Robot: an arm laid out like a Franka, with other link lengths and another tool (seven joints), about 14 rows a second.
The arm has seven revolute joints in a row. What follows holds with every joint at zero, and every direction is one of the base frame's. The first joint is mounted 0.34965 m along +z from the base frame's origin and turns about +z. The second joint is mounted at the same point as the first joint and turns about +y. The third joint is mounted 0.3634 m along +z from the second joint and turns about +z. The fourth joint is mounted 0.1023 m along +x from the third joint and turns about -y. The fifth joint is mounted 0.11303 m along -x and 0.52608 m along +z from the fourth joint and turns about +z. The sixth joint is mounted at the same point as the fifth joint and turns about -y. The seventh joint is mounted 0.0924 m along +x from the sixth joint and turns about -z. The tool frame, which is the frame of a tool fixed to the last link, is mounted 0.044 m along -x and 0.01 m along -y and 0.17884 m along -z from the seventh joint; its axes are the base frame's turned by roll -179.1, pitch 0 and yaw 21.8 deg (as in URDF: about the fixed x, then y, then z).
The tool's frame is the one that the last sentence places.
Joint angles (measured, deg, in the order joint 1, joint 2, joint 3, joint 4, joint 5, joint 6, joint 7), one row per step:
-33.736 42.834 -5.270 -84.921 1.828 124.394 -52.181
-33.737 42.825 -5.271 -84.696 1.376 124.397 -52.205
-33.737 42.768 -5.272 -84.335 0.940 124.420 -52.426
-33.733 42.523 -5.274 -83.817 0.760 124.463 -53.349
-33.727 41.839 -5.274 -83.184 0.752 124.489 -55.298
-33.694 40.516 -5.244 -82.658 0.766 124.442 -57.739
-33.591 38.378 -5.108 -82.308 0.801 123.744 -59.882
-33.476 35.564 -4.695 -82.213 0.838 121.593 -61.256
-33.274 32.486 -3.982 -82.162 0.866 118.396 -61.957
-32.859 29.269 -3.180 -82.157 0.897 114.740 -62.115
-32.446 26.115 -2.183 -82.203 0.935 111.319 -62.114
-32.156 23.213 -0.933 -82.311 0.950 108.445 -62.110
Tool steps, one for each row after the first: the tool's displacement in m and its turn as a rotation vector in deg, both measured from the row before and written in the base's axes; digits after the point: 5 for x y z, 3 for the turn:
0.00103 -0.00172 0.00258 -0.416 0.045 0.311
0.00214 -0.00247 0.00464 -0.517 -0.124 0.506
0.00414 -0.00348 0.00891 -0.534 -0.537 1.065
0.00644 -0.00496 0.01676 -0.697 -1.029 1.997
0.00769 -0.00487 0.02571 -0.943 -1.389 2.515
0.00766 -0.00144 0.03587 -0.880 -1.444 2.317
0.00479 0.00579 0.04135 -0.096 -0.787 1.718
0.00363 0.01343 0.04292 0.542 -0.261 1.389
0.00271 0.01951 0.04353 0.777 0.006 1.183
0.00216 0.02263 0.04190 0.722 -0.098 1.258
0.00204 0.02394 0.03775 0.569 -0.267 1.429

